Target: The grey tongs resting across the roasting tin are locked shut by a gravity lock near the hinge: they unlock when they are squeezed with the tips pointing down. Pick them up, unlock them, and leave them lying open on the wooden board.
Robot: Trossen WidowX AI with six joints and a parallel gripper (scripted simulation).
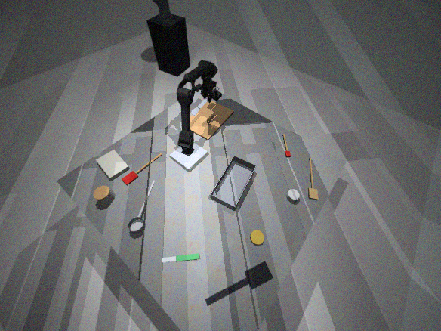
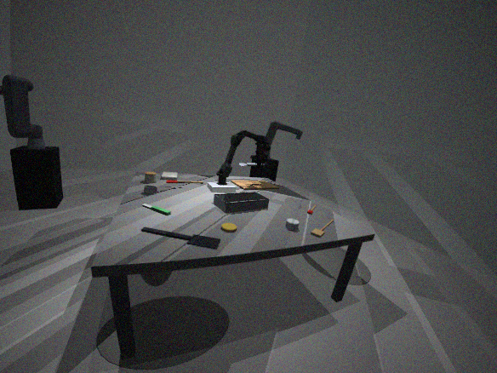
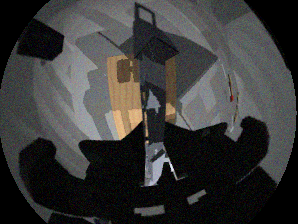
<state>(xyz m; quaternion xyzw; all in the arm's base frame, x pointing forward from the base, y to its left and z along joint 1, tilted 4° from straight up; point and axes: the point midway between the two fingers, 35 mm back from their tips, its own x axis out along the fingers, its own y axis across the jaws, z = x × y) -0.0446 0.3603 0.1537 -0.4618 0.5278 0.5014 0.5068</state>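
Right now my gripper tip is 150 mm above the wooden board. The rest, counted from my gripper tip: white block (300 mm behind, 670 mm to the right, 140 mm below); then roasting tin (420 mm ahead, 410 mm to the right, 130 mm below); then cork-lidded jar (170 mm behind, 840 mm to the right, 120 mm below).
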